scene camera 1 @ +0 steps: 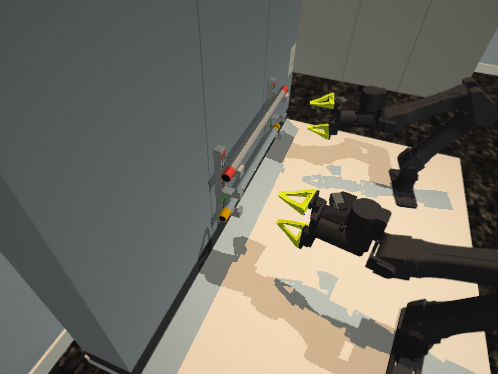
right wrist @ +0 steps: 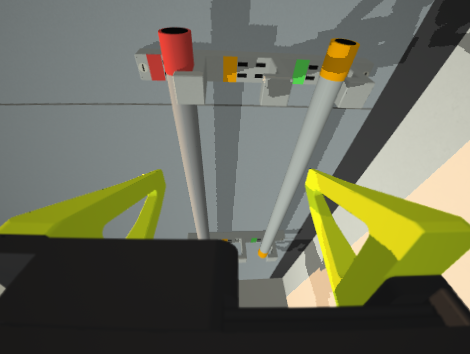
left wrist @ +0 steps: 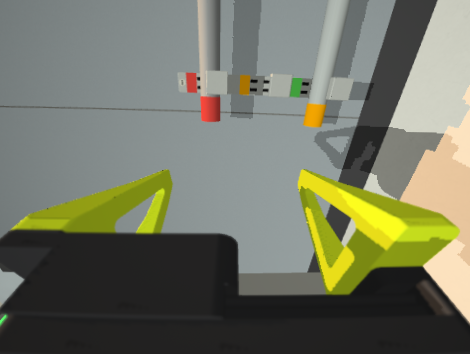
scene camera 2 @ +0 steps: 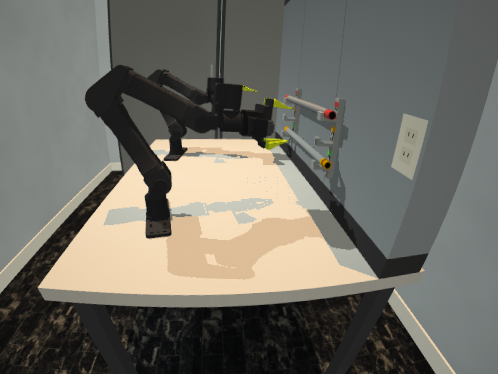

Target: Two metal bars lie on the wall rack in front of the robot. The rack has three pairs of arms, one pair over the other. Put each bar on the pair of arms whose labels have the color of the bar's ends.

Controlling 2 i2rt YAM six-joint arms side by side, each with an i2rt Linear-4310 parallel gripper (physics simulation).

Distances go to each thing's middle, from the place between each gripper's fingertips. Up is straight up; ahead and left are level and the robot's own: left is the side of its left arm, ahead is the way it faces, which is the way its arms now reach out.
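The red-ended bar (scene camera 1: 227, 175) has my right gripper 120 mm short of it, 180 mm to the right of it and 50 mm below it. Counted from my right hand, the white socket plate (scene camera 2: 413, 122) is 330 mm to the right, 130 mm ahead and 40 mm above. The orange-ended bar (scene camera 1: 248, 174) is 190 mm to the left of my right hand, 130 mm ahead of it and 100 mm below it.
My left hand is 270 mm to the left of the red-ended bar, 120 mm short of it and 30 mm below it. From my left hand, the white socket plate is 790 mm to the right, 140 mm ahead and 20 mm above, while the orange-ended bar is 270 mm to the right, 140 mm ahead and 120 mm below.
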